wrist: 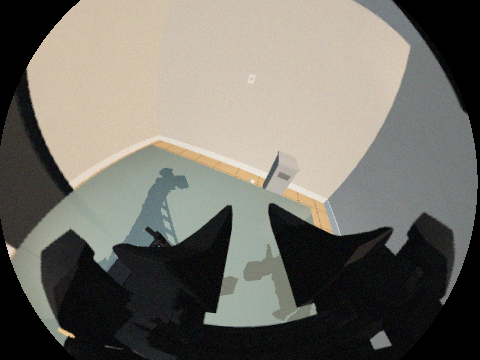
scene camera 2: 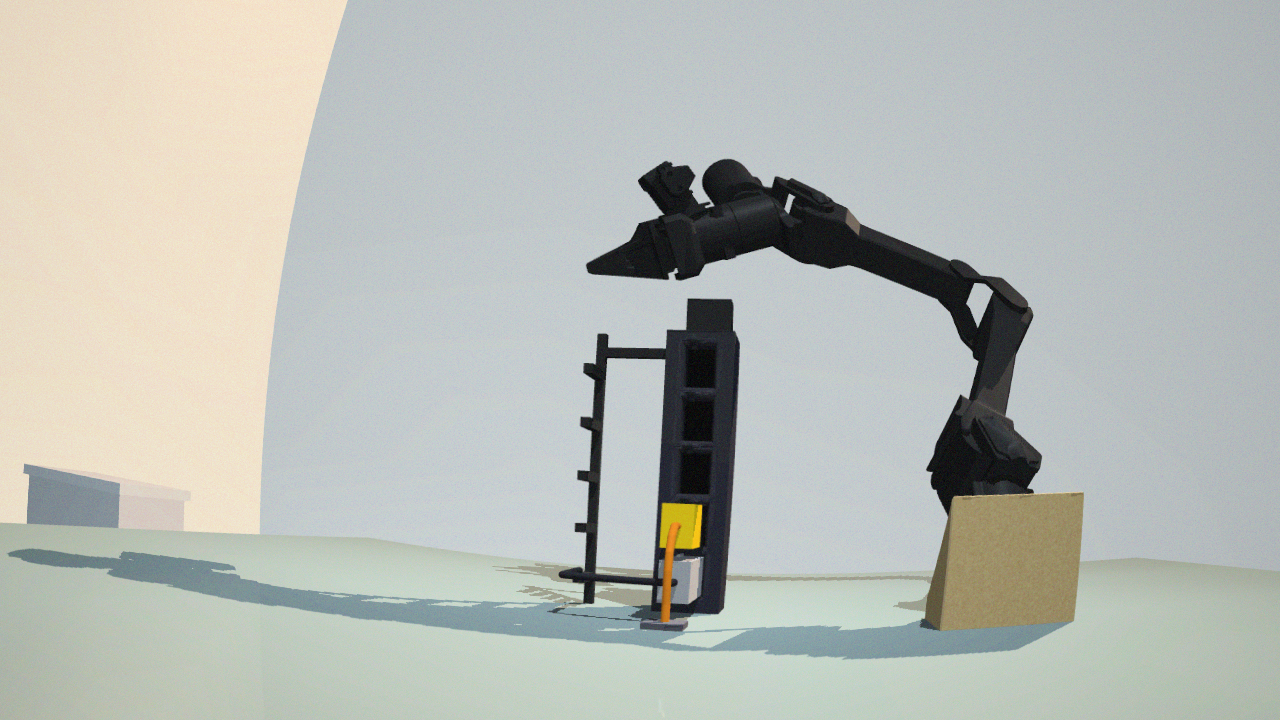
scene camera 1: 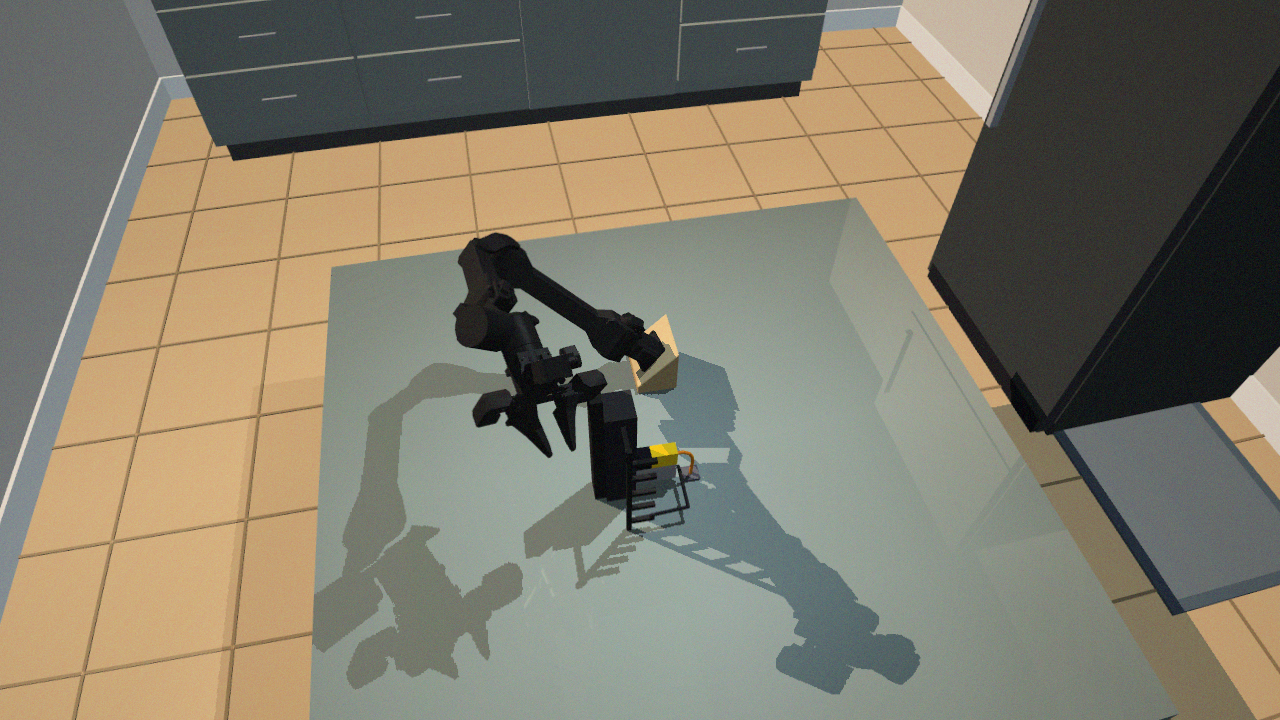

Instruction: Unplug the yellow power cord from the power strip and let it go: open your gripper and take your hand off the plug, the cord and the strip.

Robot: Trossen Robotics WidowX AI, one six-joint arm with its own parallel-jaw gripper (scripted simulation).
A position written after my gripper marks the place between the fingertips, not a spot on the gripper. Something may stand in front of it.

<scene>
I see my gripper (scene camera 2: 588,269) and a yellow plug (scene camera 2: 693,518).
My gripper shows as well in the wrist view (wrist: 250,208) and in scene camera 1 (scene camera 1: 562,453). The yellow plug is seen too in scene camera 1 (scene camera 1: 667,454).
</scene>
